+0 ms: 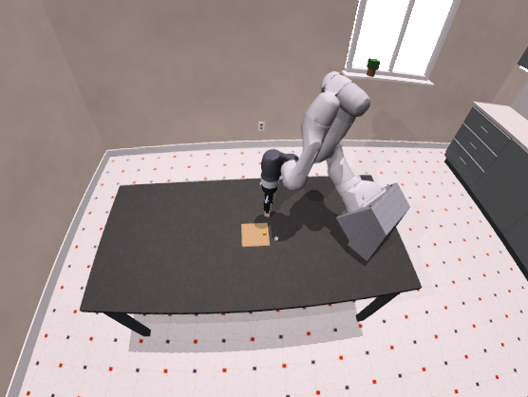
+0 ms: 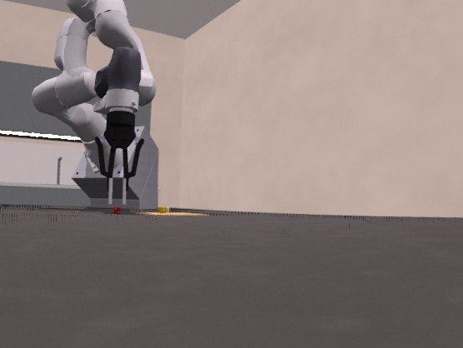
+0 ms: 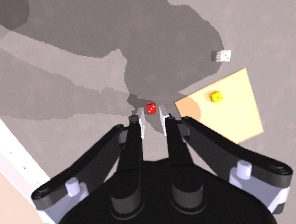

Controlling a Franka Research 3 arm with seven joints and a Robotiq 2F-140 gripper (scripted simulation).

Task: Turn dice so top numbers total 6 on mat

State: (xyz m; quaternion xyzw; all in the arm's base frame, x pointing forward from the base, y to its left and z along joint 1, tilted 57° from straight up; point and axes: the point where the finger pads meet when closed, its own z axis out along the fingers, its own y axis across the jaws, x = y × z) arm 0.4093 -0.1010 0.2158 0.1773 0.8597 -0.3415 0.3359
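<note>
My gripper is now 50 mm above the red die and 10 mm past it. Also, from my hand: tan mat 110 mm ahead, 90 mm to the left, 50 mm below; yellow die 100 mm to the left, 60 mm ahead, 40 mm below; white die 160 mm to the left, 50 mm below, 10 mm ahead.
</note>
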